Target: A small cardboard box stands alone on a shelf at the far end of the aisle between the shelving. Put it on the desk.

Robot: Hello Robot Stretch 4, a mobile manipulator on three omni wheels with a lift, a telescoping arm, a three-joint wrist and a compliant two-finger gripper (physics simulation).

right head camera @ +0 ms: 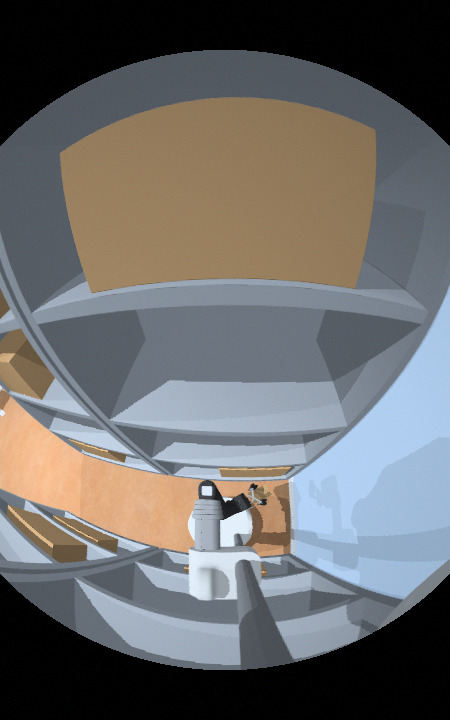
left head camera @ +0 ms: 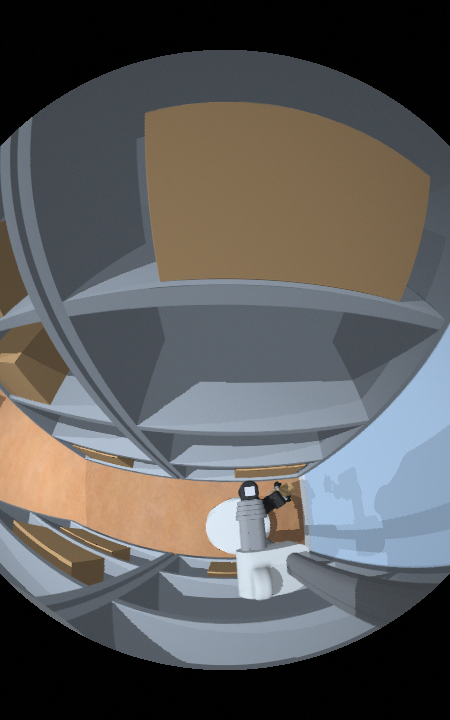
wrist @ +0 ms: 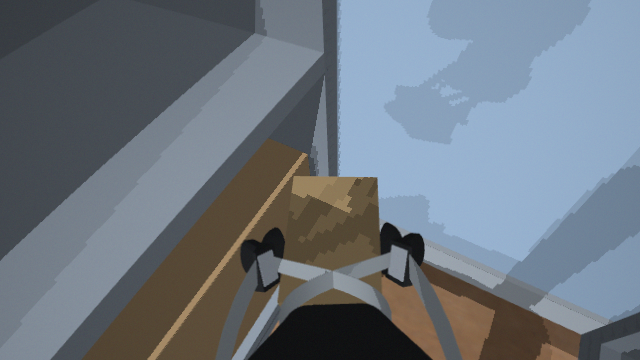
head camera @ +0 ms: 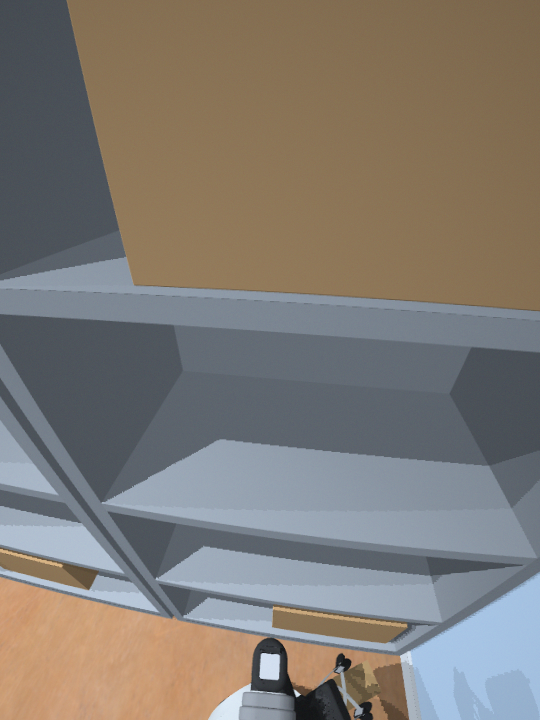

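Where they show: gripper, fingertip midpoint: (right head camera: 260, 492) (left head camera: 283, 490) (wrist: 331, 245) (head camera: 357, 683); robot's base at its link origin: (right head camera: 221, 523) (left head camera: 236, 524).
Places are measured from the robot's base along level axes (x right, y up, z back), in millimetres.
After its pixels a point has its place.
Note:
My gripper (head camera: 352, 686) {y 543, x 210, z -180 mm} (left head camera: 282, 491) {y 543, x 210, z -180 mm} (right head camera: 257, 494) {y 543, x 210, z -180 mm} (wrist: 331, 245) {y 543, x 210, z -180 mm} is shut on the small cardboard box (head camera: 365, 680) {y 579, x 222, z -183 mm} (left head camera: 287, 489) {y 579, x 219, z -176 mm} (right head camera: 262, 493) {y 579, x 216, z -172 mm} (wrist: 335, 220) {y 579, x 212, z -177 mm}. In the wrist view the box is between the two black fingertips and reaches forward beyond them. Patchy shadow falls on it. In the head views, gripper and box are low in the picture, over the aisle floor beside the robot's white base, clear of the shelf boards. The desk does not show in these views.
Grey shelving (head camera: 267, 316) {y 1404, x -18, z -346 mm} (left head camera: 238, 295) {y 1403, x -43, z -348 mm} (right head camera: 228, 294) {y 1404, x 80, z -339 mm} stands close in front, with a large cardboard box (head camera: 325, 151) {y 1536, x 24, z -363 mm} (left head camera: 281, 201) {y 1538, x 10, z -364 mm} (right head camera: 228, 196) {y 1536, x 84, z -359 mm} up high. A low-shelf box (head camera: 337, 623) {y 263, x 225, z -350 mm} is near the gripper. A blue wall (head camera: 482, 639) {y 594, x 526, z -262 mm} (wrist: 380, 50) {y 497, x 525, z -249 mm} closes the right side. More shelving stands opposite.

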